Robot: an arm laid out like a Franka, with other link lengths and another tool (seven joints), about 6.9 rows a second.
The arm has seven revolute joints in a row. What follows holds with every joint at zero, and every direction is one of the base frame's. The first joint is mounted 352.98 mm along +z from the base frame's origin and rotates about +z. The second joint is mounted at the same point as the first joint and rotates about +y. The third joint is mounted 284.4 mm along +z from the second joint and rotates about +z. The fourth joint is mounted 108.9 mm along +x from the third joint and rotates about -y. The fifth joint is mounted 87.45 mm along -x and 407.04 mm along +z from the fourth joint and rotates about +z. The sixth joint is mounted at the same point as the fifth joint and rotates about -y. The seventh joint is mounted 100.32 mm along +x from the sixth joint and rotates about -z. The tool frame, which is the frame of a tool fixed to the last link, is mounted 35 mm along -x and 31 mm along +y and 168.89 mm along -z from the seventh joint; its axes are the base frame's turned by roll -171.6, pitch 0 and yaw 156.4 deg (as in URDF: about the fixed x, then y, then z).
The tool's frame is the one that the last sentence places.
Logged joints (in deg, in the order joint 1, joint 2, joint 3, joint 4, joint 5, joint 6, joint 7), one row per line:
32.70, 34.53, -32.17, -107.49, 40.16, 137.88, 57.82
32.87, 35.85, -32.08, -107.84, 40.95, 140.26, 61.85
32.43, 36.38, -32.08, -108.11, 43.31, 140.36, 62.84
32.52, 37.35, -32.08, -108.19, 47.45, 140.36, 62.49
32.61, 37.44, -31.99, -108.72, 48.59, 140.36, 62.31
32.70, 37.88, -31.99, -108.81, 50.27, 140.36, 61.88
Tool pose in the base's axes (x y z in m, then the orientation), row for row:
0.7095, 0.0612, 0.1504, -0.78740, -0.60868, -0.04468, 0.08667
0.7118, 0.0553, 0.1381, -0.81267, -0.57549, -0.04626, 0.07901
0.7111, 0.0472, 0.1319, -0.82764, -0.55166, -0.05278, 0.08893
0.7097, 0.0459, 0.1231, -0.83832, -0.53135, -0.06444, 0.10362
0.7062, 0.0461, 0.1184, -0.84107, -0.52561, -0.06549, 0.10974
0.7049, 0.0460, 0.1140, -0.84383, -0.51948, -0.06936, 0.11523
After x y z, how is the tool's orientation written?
As a quaternion, x y z w.
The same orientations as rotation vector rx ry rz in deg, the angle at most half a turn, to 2 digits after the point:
-134.41, -103.90, -7.63
-139.35, -98.68, -7.93
-141.09, -94.04, -9.00
-141.69, -89.81, -10.89
-141.65, -88.52, -11.03
-141.67, -87.21, -11.64

